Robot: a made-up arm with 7 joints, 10 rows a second.
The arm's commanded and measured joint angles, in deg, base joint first. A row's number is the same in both.
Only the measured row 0 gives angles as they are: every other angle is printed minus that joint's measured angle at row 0.
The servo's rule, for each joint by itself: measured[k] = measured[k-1] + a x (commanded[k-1-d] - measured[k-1]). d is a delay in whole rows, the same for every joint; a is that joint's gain. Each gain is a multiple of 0.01, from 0.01 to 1. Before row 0 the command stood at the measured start. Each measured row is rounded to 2 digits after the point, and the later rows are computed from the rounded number. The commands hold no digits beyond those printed.
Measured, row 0: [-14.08 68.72 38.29 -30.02 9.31 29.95 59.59]
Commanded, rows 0 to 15: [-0.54 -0.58 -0.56 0.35 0.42 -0.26 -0.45]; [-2.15 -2.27 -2.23 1.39 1.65 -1.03 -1.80]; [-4.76 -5.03 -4.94 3.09 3.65 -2.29 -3.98]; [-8.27 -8.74 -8.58 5.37 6.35 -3.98 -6.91]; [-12.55 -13.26 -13.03 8.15 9.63 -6.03 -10.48]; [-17.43 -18.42 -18.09 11.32 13.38 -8.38 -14.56]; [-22.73 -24.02 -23.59 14.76 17.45 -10.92 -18.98]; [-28.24 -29.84 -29.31 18.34 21.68 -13.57 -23.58]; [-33.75 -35.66 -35.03 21.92 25.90 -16.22 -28.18]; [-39.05 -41.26 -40.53 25.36 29.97 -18.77 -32.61]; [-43.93 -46.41 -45.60 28.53 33.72 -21.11 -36.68]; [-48.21 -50.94 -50.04 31.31 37.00 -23.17 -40.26]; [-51.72 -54.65 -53.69 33.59 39.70 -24.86 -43.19]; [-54.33 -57.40 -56.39 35.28 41.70 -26.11 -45.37]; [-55.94 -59.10 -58.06 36.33 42.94 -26.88 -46.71]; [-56.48 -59.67 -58.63 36.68 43.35 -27.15 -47.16]
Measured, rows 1 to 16: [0.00 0.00 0.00 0.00 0.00 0.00 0.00]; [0.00 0.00 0.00 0.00 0.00 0.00 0.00]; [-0.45 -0.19 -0.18 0.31 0.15 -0.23 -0.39]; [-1.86 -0.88 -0.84 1.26 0.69 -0.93 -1.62]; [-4.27 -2.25 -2.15 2.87 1.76 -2.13 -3.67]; [-7.59 -4.39 -4.21 5.07 3.41 -3.76 -6.49]; [-11.71 -7.32 -7.03 7.78 5.65 -5.76 -9.96]; [-16.46 -10.98 -10.57 10.90 8.43 -8.07 -13.96]; [-21.66 -15.28 -14.74 14.30 11.68 -10.58 -18.33]; [-27.12 -20.08 -19.40 17.86 15.28 -13.21 -22.90]; [-32.62 -25.22 -24.40 21.43 19.10 -15.86 -27.49]; [-37.96 -30.51 -29.56 24.89 23.01 -18.42 -31.94]; [-42.92 -35.76 -34.69 28.09 26.87 -20.79 -36.06]; [-47.31 -40.77 -39.60 30.92 30.52 -22.88 -39.71]; [-50.97 -45.35 -44.11 33.27 33.82 -24.62 -42.74]; [-53.76 -49.33 -48.04 35.04 36.66 -25.93 -45.03]
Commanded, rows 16 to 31: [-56.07 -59.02 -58.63 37.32 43.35 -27.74 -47.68]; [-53.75 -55.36 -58.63 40.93 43.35 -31.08 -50.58]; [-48.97 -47.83 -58.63 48.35 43.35 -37.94 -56.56]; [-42.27 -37.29 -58.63 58.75 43.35 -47.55 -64.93]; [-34.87 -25.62 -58.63 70.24 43.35 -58.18 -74.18]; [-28.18 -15.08 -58.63 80.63 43.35 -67.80 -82.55]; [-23.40 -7.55 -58.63 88.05 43.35 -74.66 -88.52]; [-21.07 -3.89 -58.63 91.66 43.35 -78.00 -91.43]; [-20.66 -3.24 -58.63 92.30 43.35 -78.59 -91.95]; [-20.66 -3.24 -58.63 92.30 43.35 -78.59 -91.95]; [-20.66 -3.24 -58.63 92.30 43.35 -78.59 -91.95]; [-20.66 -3.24 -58.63 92.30 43.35 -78.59 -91.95]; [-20.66 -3.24 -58.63 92.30 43.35 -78.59 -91.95]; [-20.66 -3.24 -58.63 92.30 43.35 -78.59 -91.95]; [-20.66 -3.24 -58.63 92.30 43.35 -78.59 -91.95]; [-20.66 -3.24 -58.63 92.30 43.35 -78.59 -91.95]
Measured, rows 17 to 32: [-55.57 -52.55 -51.25 36.18 38.92 -26.77 -46.49]; [-56.33 -54.90 -53.61 36.62 40.51 -27.10 -47.07]; [-56.11 -56.26 -55.22 37.24 41.53 -27.66 -47.60]; [-54.15 -55.96 -56.31 40.49 42.19 -30.67 -50.19]; [-49.85 -53.28 -57.05 47.41 42.61 -37.07 -55.73]; [-43.56 -48.00 -57.56 57.39 42.88 -46.29 -63.73]; [-36.35 -40.61 -57.90 68.70 43.05 -56.75 -72.82]; [-29.57 -32.19 -58.13 79.20 43.16 -66.47 -81.29]; [-24.45 -24.06 -58.29 86.99 43.23 -73.68 -87.58]; [-21.64 -17.40 -58.40 91.10 43.27 -77.48 -90.93]; [-20.83 -12.73 -58.47 92.16 43.30 -78.46 -91.82]; [-20.69 -9.60 -58.52 92.28 43.32 -78.57 -91.93]; [-20.67 -7.50 -58.56 92.30 43.33 -78.59 -91.95]; [-20.66 -6.09 -58.58 92.30 43.34 -78.59 -91.95]; [-20.66 -5.15 -58.60 92.30 43.34 -78.59 -91.95]; [-20.66 -4.52 -58.61 92.30 43.34 -78.59 -91.95]
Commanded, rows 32 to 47: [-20.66 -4.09 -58.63 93.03 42.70 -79.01 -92.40]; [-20.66 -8.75 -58.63 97.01 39.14 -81.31 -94.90]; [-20.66 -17.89 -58.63 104.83 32.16 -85.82 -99.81]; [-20.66 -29.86 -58.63 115.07 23.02 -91.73 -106.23]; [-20.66 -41.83 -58.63 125.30 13.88 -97.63 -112.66]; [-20.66 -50.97 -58.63 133.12 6.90 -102.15 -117.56]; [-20.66 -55.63 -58.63 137.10 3.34 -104.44 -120.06]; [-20.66 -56.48 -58.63 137.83 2.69 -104.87 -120.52]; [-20.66 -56.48 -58.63 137.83 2.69 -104.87 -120.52]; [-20.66 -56.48 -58.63 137.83 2.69 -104.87 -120.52]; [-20.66 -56.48 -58.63 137.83 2.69 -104.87 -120.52]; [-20.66 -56.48 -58.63 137.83 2.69 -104.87 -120.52]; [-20.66 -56.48 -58.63 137.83 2.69 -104.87 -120.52]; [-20.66 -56.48 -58.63 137.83 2.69 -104.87 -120.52]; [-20.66 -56.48 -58.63 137.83 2.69 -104.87 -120.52]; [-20.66 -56.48 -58.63 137.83 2.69 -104.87 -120.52]
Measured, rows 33 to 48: [-20.66 -4.10 -58.62 92.30 43.34 -78.59 -91.95]; [-20.66 -3.82 -58.62 92.30 43.34 -78.59 -91.95]; [-20.66 -3.91 -58.62 92.94 43.11 -78.96 -92.34]; [-20.66 -5.51 -58.62 96.52 41.68 -81.03 -94.57]; [-20.66 -9.60 -58.62 103.83 38.25 -85.25 -99.13]; [-20.66 -16.29 -58.62 113.72 32.77 -90.95 -105.31]; [-20.66 -24.72 -58.62 123.91 25.97 -96.83 -111.70]; [-20.66 -33.38 -58.62 132.01 19.10 -101.51 -116.80]; [-20.66 -40.72 -58.62 136.49 13.43 -104.09 -119.64]; [-20.66 -45.92 -58.62 137.67 9.56 -104.78 -120.41]; [-20.66 -49.40 -58.62 137.81 7.09 -104.86 -120.51]; [-20.66 -51.74 -58.62 137.83 5.51 -104.87 -120.52]; [-20.66 -53.30 -58.62 137.83 4.49 -104.87 -120.52]; [-20.66 -54.35 -58.62 137.83 3.84 -104.87 -120.52]; [-20.66 -55.05 -58.62 137.83 3.43 -104.87 -120.52]; [-20.66 -55.52 -58.62 137.83 3.16 -104.87 -120.52]
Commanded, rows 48 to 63: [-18.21 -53.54 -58.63 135.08 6.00 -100.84 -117.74]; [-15.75 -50.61 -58.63 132.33 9.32 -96.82 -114.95]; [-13.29 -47.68 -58.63 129.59 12.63 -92.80 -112.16]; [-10.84 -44.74 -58.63 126.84 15.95 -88.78 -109.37]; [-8.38 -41.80 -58.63 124.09 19.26 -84.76 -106.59]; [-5.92 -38.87 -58.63 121.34 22.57 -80.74 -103.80]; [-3.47 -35.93 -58.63 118.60 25.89 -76.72 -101.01]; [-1.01 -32.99 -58.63 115.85 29.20 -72.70 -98.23]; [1.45 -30.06 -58.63 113.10 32.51 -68.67 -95.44]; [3.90 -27.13 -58.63 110.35 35.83 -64.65 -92.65]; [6.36 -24.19 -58.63 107.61 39.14 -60.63 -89.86]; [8.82 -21.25 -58.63 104.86 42.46 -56.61 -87.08]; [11.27 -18.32 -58.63 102.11 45.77 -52.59 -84.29]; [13.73 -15.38 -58.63 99.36 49.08 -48.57 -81.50]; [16.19 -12.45 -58.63 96.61 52.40 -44.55 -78.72]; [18.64 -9.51 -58.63 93.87 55.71 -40.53 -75.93]
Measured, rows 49 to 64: [-20.66 -55.84 -58.62 137.83 2.99 -104.87 -120.52]; [-20.66 -56.05 -58.62 137.83 2.88 -104.87 -120.52]; [-18.63 -55.22 -58.62 135.41 4.00 -101.32 -118.10]; [-16.24 -53.70 -58.62 132.70 5.92 -97.36 -115.36]; [-13.79 -51.71 -58.62 129.96 8.34 -93.35 -112.58]; [-11.34 -49.41 -58.62 127.21 11.08 -89.33 -109.79]; [-8.88 -46.90 -58.62 124.46 14.02 -85.31 -107.01]; [-6.42 -44.25 -58.62 121.71 17.10 -81.29 -104.22]; [-3.97 -41.50 -58.62 118.97 20.26 -77.27 -101.43]; [-1.51 -38.69 -58.62 116.22 23.48 -73.25 -98.65]; [0.95 -35.84 -58.62 113.47 26.73 -69.22 -95.86]; [3.40 -32.97 -58.62 110.72 30.01 -65.20 -93.07]; [5.86 -30.07 -58.62 107.98 33.30 -61.18 -90.28]; [8.32 -27.16 -58.62 105.23 36.60 -57.16 -87.50]; [10.77 -24.24 -58.62 102.48 39.90 -53.14 -84.71]; [13.23 -21.32 -58.62 99.73 43.20 -49.12 -81.92]
